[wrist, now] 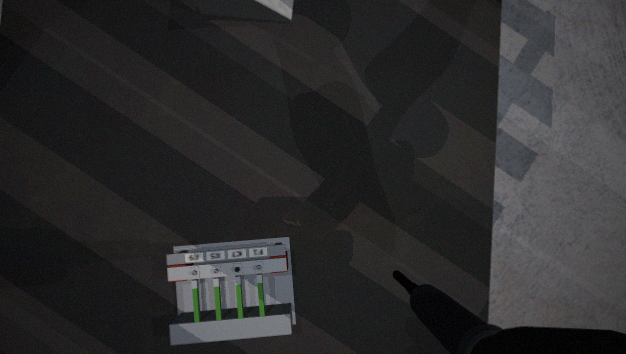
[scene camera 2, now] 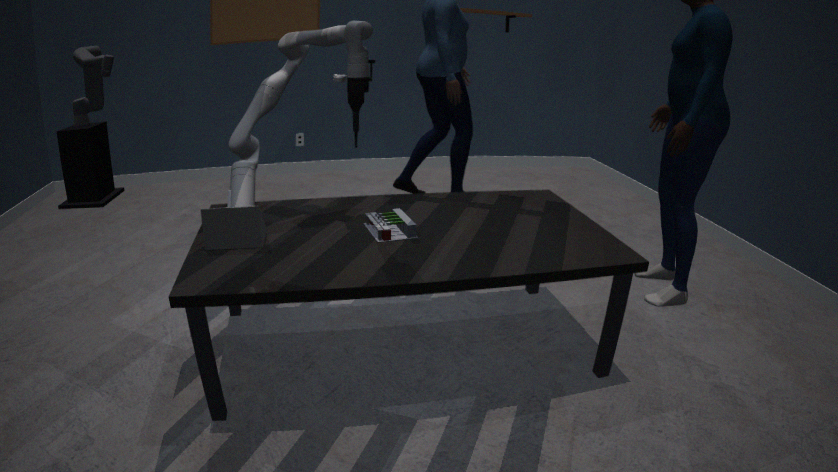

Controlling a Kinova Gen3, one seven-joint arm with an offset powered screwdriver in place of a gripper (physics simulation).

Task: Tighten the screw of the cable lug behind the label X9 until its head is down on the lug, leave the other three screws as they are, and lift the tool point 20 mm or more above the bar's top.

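Places are measured from the arm's base along level axes (x up, y ahead, z left), in millimetres.
Pixels of known places: hand at its tool point: [wrist: 396, 273] [scene camera 2: 356, 148]; arm's base at its link origin: [scene camera 2: 241, 217].
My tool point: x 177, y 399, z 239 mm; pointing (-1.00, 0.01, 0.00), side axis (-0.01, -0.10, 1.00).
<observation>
For each thing: its top centre in the pictures, then the offset to it from my tool point. "*": a spot on its surface instead. Level surfaces: height alone.
- screwdriver at its top centre: [wrist: 425, 300] [scene camera 2: 356, 131] dx +64, dy +0, dz +0 mm
- terminal bar at its top centre: [wrist: 227, 295] [scene camera 2: 389, 217] dx -212, dy +116, dz -173 mm
- leftmost label at its top centre: [wrist: 194, 257] dx -219, dy +71, dz -233 mm
- third label at a spot on its surface: [wrist: 237, 269] * dx -214, dy +77, dz -166 mm
- fixture's grey block at a spot on its surface: [wrist: 231, 331] [scene camera 2: 404, 216] * dx -214, dy +168, dz -160 mm
- red block at a spot on its surface: [scene camera 2: 385, 234] * dx -237, dy +95, dz -269 mm
- dark table at its surface level: dx -262 mm
My screwdriver [scene camera 2: 355, 140] [wrist: 398, 276] points down, high above the table. In the wrist view its tip shows to the right of the bar, apart from it. It has no fingers. The terminal bar [wrist: 227, 270] has four upside-down labels and a row of four screws, with green cables running from the lugs. The leftmost label [wrist: 194, 257] seems to read X9, though blurred; its screw [wrist: 194, 272] sits beside it, grey. How far the screw head stands above its lug is too small to tell. The screw at the third label [wrist: 237, 269] looks black.
The fixture's grey block [scene camera 2: 405, 218] [wrist: 231, 331] stands at the cable side. A red block [scene camera 2: 385, 234] is at the fixture's near end. A grey panel [scene camera 2: 233, 228] stands at the left of the dark table [scene camera 2: 498, 257]. Two people stand beyond the table, behind and right.
</observation>
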